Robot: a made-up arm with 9 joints.
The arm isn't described. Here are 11 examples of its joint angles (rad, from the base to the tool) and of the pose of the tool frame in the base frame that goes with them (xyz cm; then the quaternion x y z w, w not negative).
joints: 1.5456 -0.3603 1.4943 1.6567 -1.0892 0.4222 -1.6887 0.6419 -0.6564
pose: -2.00 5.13 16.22 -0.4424 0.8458 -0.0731 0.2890
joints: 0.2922 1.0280 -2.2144 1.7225 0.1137 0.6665 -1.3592 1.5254 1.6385
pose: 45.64 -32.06 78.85 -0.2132 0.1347 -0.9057 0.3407
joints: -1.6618 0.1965 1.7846 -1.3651 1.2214 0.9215 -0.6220 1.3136 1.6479
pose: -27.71 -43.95 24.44 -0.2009 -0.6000 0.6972 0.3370
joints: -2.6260 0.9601 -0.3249 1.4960 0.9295 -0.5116 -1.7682 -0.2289 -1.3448
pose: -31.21 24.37 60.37 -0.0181 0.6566 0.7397 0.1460
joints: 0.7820 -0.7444 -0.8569 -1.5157 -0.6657 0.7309 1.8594 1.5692 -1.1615
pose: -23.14 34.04 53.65 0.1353 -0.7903 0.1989 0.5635
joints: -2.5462 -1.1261 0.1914 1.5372 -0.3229 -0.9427 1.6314 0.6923 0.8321
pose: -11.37 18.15 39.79 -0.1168 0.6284 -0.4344 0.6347
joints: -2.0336 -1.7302 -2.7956 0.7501 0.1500 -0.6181 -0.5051 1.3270 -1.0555
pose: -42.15 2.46 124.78 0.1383 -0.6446 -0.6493 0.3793
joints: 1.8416 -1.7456 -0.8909 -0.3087 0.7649 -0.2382 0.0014 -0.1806 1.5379
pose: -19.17 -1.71 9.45 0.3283 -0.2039 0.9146 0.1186
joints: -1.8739 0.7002 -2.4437 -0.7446 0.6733 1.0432 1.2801 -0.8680 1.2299
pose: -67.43 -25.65 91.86 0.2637 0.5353 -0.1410 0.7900
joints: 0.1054 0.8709 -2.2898 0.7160 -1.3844 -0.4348 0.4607 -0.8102 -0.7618
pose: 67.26 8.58 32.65 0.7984 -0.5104 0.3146 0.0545
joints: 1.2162 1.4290 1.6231 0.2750 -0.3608 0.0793 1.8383 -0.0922 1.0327
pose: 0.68 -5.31 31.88 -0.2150 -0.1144 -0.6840 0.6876
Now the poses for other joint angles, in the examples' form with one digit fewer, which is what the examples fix.
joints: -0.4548 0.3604 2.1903 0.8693 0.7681 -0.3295 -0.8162 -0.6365 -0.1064
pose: -48.2 25.1 54.1 -0.247 -0.552 -0.455 0.654
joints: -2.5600 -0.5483 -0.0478 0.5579 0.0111 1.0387 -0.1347 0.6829 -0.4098
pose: 27.0 13.2 21.3 -0.723 -0.377 -0.432 0.386
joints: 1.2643 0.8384 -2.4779 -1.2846 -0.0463 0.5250 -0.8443 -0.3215 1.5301
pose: -10.8 27.3 28.6 -0.408 0.420 -0.781 0.217
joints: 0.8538 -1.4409 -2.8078 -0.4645 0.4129 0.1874 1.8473 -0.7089 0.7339
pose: 20.9 17.5 30.4 0.480 -0.448 0.572 0.491
